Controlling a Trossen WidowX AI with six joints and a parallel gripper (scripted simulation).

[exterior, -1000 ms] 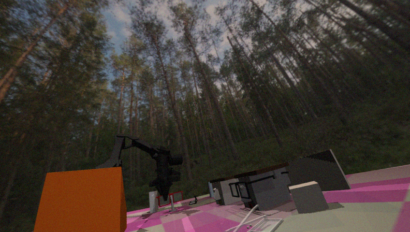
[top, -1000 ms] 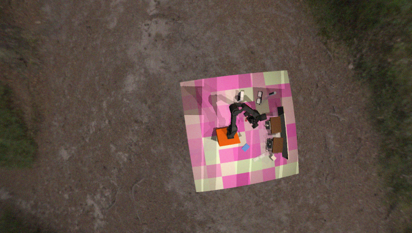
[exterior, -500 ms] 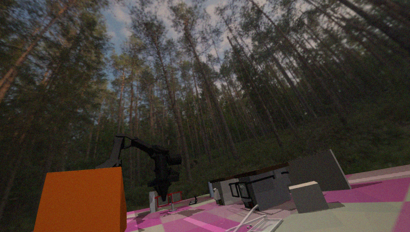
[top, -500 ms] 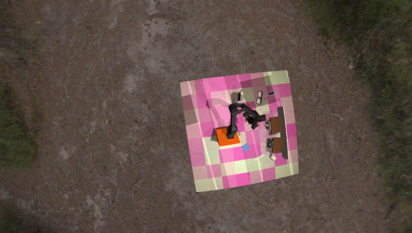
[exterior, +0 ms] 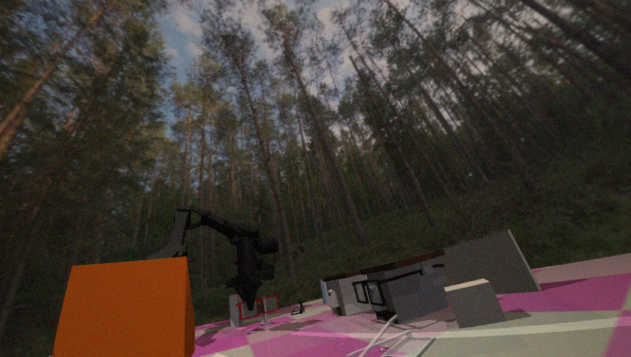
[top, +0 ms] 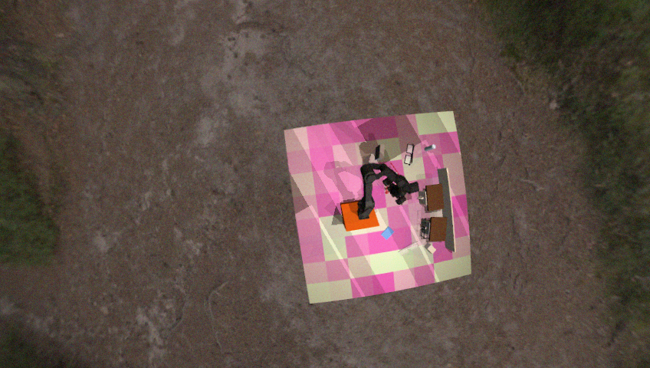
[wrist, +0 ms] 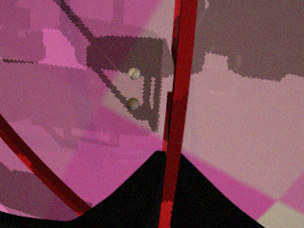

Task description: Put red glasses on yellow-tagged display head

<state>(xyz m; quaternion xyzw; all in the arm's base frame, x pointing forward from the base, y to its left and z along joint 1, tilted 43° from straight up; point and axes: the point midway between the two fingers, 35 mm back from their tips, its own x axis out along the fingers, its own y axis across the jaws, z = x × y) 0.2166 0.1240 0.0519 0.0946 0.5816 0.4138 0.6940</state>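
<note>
My gripper tip is now 5 cm short of the round post, 11 cm to the right of it and 4 cm above it. Round my gripper tip: white block (27 cm ahead, 47 cm to the right, 3 cm below); then blue block (3 cm behind, 31 cm to the right, 6 cm below); then grey block (3 cm behind, 26 cm to the left).
</note>
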